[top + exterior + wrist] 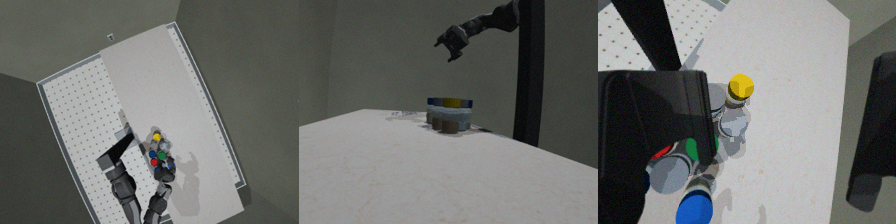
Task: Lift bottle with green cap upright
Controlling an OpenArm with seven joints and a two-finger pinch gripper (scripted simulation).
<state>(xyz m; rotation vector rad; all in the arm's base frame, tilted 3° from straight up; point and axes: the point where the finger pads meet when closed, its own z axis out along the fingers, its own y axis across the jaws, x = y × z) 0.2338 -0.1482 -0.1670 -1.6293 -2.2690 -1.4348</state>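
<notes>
The blue-capped bottle lies 12 cm to the right of my hand and 23 cm below it. Round my hand: red-capped bottle: 10 cm behind, 4 cm to the right, 23 cm below; blue bottle: 8 cm behind, 2 cm to the left, 23 cm below.
</notes>
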